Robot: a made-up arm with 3 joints. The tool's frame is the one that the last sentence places.
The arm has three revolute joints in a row. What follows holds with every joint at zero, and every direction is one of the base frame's.
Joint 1 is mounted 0.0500 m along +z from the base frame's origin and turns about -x.
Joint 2 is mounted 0.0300 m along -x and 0.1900 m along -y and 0.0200 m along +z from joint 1 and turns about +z.
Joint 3 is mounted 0.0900 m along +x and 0.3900 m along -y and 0.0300 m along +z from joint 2 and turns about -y.
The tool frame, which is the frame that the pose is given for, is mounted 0.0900 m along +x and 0.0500 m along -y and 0.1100 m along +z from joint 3; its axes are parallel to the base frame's.
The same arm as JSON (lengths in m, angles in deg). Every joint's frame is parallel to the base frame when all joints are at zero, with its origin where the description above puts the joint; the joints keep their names.
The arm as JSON. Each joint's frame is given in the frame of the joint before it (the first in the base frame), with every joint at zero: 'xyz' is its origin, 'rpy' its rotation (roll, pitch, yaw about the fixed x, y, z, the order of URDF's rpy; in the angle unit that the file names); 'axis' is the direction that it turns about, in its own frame. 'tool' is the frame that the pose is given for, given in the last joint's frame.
{"units": {"length": "m", "angle": "deg"}, "joints": [{"name": "joint 1", "type": "revolute", "origin": {"xyz": [0.0, 0.0, 0.05], "rpy": [0.0, 0.0, 0.0]}, "axis": [-1.0, 0.0, 0.0]}, {"name": "joint 2", "type": "revolute", "origin": {"xyz": [-0.03, -0.19, 0.02], "rpy": [0.0, 0.0, 0.0]}, "axis": [0.0, 0.0, 1.0]}, {"name": "joint 3", "type": "revolute", "origin": {"xyz": [0.09, -0.39, 0.03], "rpy": [0.0, 0.0, 0.0]}, "axis": [0.0, -1.0, 0.0]}], "tool": {"origin": {"xyz": [0.09, -0.05, 0.11], "rpy": [0.0, 0.0, 0.0]}}}
